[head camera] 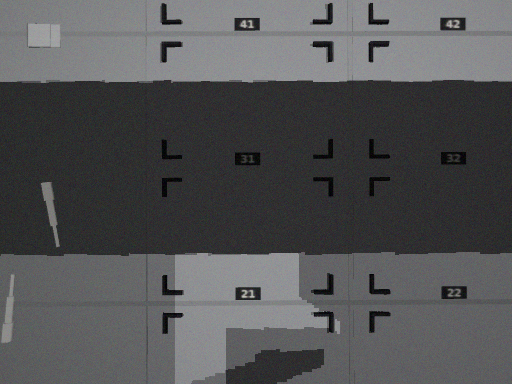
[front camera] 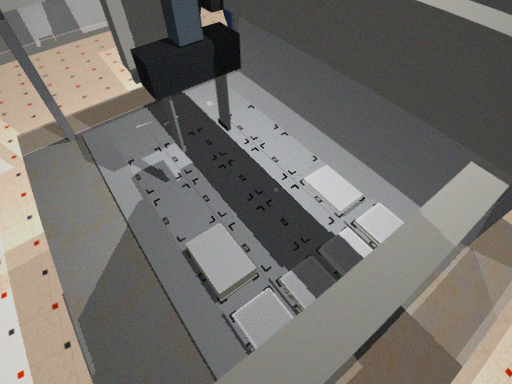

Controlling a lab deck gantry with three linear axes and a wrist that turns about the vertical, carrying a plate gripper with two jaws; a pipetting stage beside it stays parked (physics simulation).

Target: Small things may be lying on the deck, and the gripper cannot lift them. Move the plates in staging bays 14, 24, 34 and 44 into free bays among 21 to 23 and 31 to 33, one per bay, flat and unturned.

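Frame: origin at the robot's base, x left, y up, z ahead, level; metres.
Where they show: gripper, fingertip midpoint: (front camera: 203,135); robot's base at its link origin: (front camera: 130,162).
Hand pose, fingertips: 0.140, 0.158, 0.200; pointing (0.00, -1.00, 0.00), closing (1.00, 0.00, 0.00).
Note:
Each offset is from my fingertips to the centre of the thing, as dx, dy, dz. "spot": to the spot under its first point.
My gripper (front camera: 205,137) is open and empty, its two jaws hanging wide apart over the far part of the deck; it does not show in the head view. White plates lie in staging bay 14 @(spot: -0.103, -0.129, +0.333) (front camera: 261,320), bay 24 @(spot: -0.018, -0.129, +0.325) (front camera: 295,287), bay 34 @(spot: +0.146, -0.129, +0.333) (front camera: 357,242) and bay 44 @(spot: +0.222, -0.129, +0.330) (front camera: 379,222), partly cut off by the near frame beam. Bay 21 @(spot: -0.036, -0.158, -0.139) (front camera: 174,158) (head camera: 247,293), bay 22 @(spot: -0.037, -0.158, +0.028) (front camera: 205,198) (head camera: 454,292), bay 31 @(spot: +0.072, -0.157, -0.135) (front camera: 209,142) (head camera: 247,158), bay 32 @(spot: +0.072, -0.157, +0.027) (front camera: 242,177) (head camera: 453,158), bay 23 @(spot: -0.036, -0.158, +0.191) (front camera: 245,247) and bay 33 @(spot: +0.072, -0.157, +0.191) (front camera: 284,221) hold no plate.
A tall pale box @(-0.097, -0.137, +0.192) (front camera: 220,255) stands in bay 13. A white plate @(+0.224, -0.150, +0.192) (front camera: 334,187) lies in bay 43. A small white block @(+0.169, -0.157, -0.296) (front camera: 209,103) (head camera: 42,35), a thin tip @(spot: +0.031, -0.152, -0.288) (head camera: 50,210) and another thin tip (head camera: 8,312) lie left of the bays. A small disc @(+0.114, -0.156, +0.110) (front camera: 275,190) lies between bays 32 and 33.

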